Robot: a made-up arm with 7 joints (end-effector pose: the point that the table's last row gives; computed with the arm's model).
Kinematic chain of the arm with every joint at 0, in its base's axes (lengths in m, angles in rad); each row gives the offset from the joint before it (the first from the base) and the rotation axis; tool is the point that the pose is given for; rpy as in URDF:
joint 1: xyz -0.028 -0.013 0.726 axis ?
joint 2: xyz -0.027 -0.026 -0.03 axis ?
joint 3: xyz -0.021 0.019 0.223 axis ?
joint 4: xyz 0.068 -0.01 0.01 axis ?
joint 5: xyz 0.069 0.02 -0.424 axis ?
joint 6: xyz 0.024 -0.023 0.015 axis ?
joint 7: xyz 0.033 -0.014 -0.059 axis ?
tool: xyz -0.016 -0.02 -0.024 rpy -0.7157 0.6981 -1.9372
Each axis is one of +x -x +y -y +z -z.
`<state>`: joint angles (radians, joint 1 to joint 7).
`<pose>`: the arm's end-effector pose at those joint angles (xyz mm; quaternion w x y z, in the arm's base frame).
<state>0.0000 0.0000 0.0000 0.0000 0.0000 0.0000 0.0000</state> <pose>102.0 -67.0 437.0 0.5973 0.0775 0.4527 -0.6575</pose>
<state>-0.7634 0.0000 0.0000 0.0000 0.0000 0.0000 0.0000</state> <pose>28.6 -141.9 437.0 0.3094 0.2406 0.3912 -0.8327</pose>
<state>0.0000 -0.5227 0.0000 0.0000 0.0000 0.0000 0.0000</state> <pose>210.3 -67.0 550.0 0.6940 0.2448 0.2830 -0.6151</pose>
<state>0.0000 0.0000 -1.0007 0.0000 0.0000 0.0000 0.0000</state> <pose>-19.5 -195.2 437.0 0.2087 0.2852 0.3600 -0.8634</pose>
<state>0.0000 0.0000 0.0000 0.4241 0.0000 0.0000 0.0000</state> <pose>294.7 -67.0 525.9 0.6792 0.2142 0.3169 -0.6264</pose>
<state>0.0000 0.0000 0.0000 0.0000 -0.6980 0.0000 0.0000</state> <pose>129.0 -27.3 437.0 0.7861 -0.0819 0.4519 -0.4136</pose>
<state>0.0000 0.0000 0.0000 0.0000 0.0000 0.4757 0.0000</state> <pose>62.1 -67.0 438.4 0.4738 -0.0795 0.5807 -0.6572</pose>
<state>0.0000 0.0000 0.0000 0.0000 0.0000 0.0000 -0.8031</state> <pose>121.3 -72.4 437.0 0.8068 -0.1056 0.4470 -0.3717</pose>
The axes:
joint 1: +z
joint 2: +y
joint 3: +z
joint 4: -y
joint 5: -z
joint 6: +y
joint 7: -z

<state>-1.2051 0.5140 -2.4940 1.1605 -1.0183 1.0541 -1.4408</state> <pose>-462.8 240.1 1052.8 0.4035 -0.2463 -0.7048 0.5289</pose>
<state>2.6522 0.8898 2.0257 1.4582 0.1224 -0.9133 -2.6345</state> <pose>-358.0 -355.8 1096.6 0.0583 0.5586 0.2345 0.7935</pose>
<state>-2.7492 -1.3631 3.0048 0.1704 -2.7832 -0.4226 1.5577</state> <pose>-197.1 -40.8 463.8 0.3081 -0.3901 0.8676 -0.0128</pose>
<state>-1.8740 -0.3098 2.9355 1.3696 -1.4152 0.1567 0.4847</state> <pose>254.2 593.8 755.9 0.9908 0.0102 -0.0635 0.1193</pose>
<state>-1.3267 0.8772 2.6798 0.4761 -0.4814 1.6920 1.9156</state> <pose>43.3 304.0 811.4 0.5366 0.1011 0.2580 -0.7971</pose>
